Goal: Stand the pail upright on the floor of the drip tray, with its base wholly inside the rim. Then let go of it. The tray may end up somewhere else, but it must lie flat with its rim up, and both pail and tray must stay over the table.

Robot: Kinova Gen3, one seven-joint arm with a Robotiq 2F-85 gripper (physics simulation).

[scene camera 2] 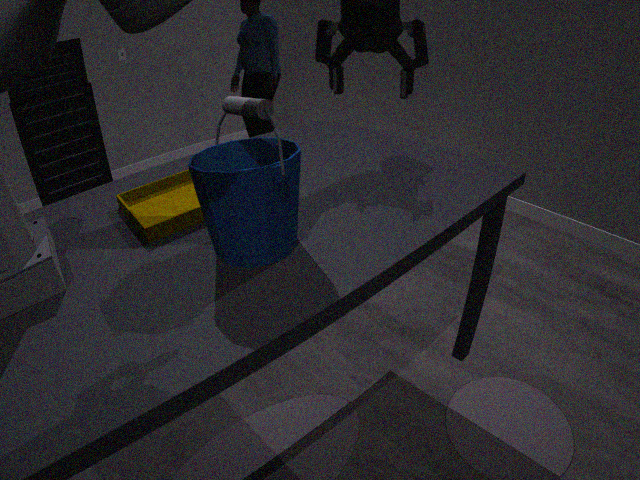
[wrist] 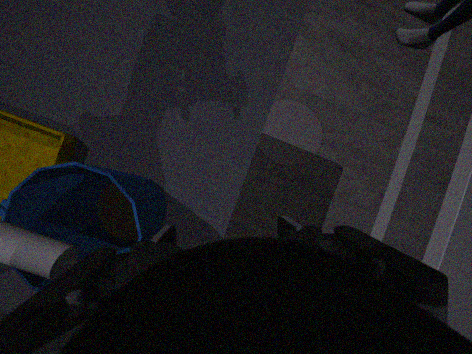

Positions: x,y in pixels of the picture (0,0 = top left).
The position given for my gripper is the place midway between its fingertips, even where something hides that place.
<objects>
my gripper: scene camera 2 370,95; wrist 227,232
blue pail: scene camera 2 251,211; wrist 91,207
</objects>
